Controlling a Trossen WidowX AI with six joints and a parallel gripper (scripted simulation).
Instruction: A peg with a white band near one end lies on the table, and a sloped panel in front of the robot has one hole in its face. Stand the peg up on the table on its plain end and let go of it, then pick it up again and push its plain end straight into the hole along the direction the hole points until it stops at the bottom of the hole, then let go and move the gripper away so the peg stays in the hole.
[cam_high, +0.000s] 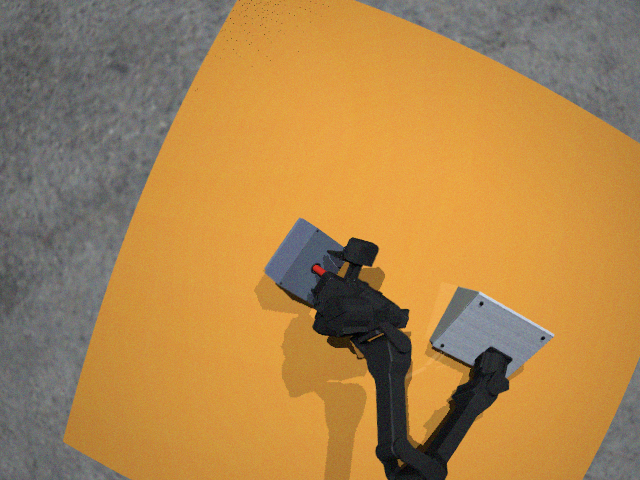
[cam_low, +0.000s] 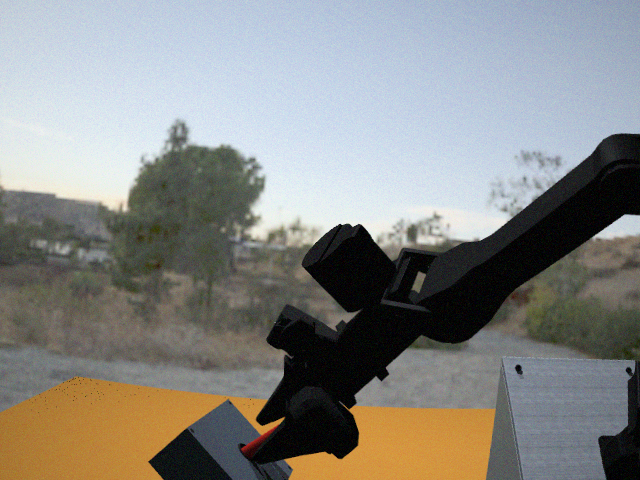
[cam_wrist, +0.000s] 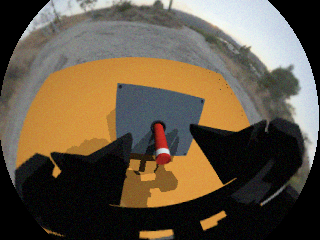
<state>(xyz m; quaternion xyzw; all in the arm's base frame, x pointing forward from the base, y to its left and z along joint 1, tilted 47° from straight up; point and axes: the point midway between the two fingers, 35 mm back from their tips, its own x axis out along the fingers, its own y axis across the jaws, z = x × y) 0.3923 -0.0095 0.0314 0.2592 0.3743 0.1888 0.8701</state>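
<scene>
Now: the red peg 20 mm behind my gripper tip and 10 mm above it. Also, from my gripper tip: grey sloped panel (30 mm ahead, 30 mm below).
</scene>
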